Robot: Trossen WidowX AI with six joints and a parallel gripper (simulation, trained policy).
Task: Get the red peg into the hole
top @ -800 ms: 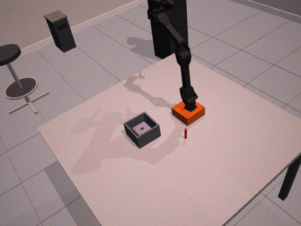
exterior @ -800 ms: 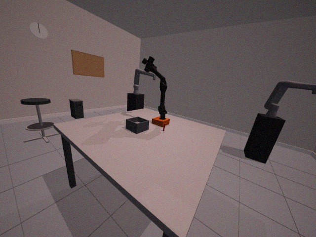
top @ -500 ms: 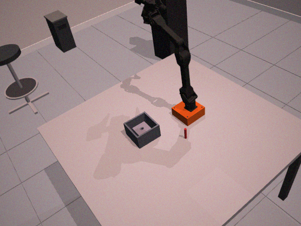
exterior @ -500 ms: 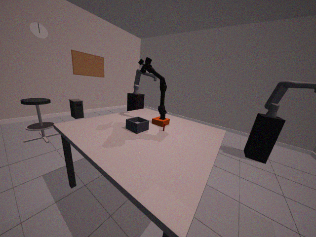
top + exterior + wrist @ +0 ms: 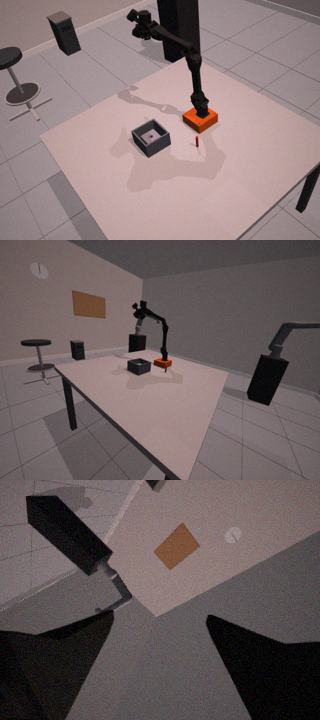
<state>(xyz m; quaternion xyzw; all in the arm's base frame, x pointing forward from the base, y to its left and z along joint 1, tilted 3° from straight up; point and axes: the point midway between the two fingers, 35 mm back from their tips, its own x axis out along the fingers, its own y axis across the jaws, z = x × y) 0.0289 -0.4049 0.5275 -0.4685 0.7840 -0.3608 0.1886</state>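
Now: the red peg 57 cm to the left of my gripper tip, 53 cm below it and 16 cm ahead of it. Round my gripper tip: dark grey box: 55 cm below, 36 cm to the left, 32 cm ahead.
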